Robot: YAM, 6 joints.
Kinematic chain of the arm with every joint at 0, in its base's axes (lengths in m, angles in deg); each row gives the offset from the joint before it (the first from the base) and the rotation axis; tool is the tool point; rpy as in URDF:
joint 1: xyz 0 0 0.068 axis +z
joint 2: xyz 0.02 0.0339 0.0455 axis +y
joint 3: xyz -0.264 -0.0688 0 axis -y
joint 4: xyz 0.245 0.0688 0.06 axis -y
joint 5: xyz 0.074 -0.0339 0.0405 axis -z
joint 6: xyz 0.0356 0 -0.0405 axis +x
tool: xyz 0 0 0 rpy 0 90 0
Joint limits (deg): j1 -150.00..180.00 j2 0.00..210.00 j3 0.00..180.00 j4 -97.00..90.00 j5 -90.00..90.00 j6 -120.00..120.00
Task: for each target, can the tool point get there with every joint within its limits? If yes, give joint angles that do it. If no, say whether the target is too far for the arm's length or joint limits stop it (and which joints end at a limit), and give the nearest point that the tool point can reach.
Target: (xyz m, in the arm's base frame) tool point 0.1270 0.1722 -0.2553
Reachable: yes | joints 58.38 184.95 64.22 32.80 30.14 -95.59
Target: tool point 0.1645 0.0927 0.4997
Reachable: yes | joints 32.37 71.88 108.68 -70.14 15.90 -59.16
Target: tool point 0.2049 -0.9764 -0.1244
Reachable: no: too far | nearest point 0.1290 -0.6147 -0.0345 | short by 0.380 m
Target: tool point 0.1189 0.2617 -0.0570
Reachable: yes | joints 58.99 159.28 78.90 -77.95 -67.49 -50.00
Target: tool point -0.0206 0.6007 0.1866
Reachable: yes | joints 89.42 154.61 140.47 -9.05 -48.44 -81.92
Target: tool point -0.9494 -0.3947 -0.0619
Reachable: no: too far | nearest point -0.5551 -0.3082 0.0056 | short by 0.409 m
